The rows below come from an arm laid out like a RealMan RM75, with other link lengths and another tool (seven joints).
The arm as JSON. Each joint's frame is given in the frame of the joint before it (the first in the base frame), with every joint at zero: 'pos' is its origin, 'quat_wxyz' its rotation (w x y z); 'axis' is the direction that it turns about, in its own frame. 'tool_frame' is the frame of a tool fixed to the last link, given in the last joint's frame.
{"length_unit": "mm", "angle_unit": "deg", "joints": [
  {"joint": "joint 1", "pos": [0.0, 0.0, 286.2], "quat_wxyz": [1.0, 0.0, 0.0, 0.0], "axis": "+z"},
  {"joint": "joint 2", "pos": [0.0, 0.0, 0.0], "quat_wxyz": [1.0, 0.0, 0.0, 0.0], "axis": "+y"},
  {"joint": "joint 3", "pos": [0.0, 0.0, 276.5], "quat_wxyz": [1.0, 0.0, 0.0, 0.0], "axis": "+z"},
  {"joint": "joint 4", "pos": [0.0, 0.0, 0.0], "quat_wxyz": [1.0, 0.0, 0.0, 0.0], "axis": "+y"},
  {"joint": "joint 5", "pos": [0.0, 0.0, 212.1], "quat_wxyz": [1.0, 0.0, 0.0, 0.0], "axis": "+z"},
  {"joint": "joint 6", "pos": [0.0, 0.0, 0.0], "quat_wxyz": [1.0, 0.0, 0.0, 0.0], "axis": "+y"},
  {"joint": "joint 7", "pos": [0.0, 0.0, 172.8], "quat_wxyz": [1.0, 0.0, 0.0, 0.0], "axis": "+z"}
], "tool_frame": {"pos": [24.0, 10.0, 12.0], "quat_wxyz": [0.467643, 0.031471, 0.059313, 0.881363]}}
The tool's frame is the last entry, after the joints.
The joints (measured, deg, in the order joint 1, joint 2, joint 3, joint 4, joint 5, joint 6, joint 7), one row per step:
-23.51, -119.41, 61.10, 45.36, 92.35, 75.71, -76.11
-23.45, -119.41, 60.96, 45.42, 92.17, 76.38, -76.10
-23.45, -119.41, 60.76, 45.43, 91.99, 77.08, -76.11
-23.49, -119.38, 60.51, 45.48, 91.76, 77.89, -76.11
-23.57, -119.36, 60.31, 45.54, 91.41, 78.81, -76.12
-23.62, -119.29, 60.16, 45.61, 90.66, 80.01, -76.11
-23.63, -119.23, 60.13, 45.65, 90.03, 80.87, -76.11
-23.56, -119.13, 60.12, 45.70, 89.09, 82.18, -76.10
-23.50, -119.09, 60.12, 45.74, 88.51, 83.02, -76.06
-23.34, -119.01, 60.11, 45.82, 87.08, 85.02, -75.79
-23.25, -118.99, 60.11, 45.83, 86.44, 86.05, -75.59
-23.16, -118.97, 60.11, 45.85, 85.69, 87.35, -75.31
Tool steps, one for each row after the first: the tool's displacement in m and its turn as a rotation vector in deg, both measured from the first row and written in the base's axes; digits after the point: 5 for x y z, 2 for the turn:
0.00114, -0.00146, 0.00092, -0.22, -0.45, -0.33
0.00248, -0.00272, 0.00194, -0.45, -0.95, -0.66
0.00426, -0.00387, 0.00355, -0.65, -1.52, -1.11
0.00684, -0.00516, 0.00522, -0.91, -2.22, -1.70
0.01033, -0.00692, 0.00795, -1.16, -3.30, -2.48
0.01285, -0.00835, 0.00992, -1.36, -4.12, -3.04
0.01605, -0.01097, 0.01283, -1.69, -5.33, -3.85
0.01806, -0.01281, 0.01455, -1.90, -6.08, -4.40
0.02272, -0.01738, 0.01878, -2.28, -7.86, -5.83
0.02484, -0.01999, 0.02057, -2.50, -8.69, -6.59
0.02753, -0.02333, 0.02276, -2.78, -9.67, -7.61

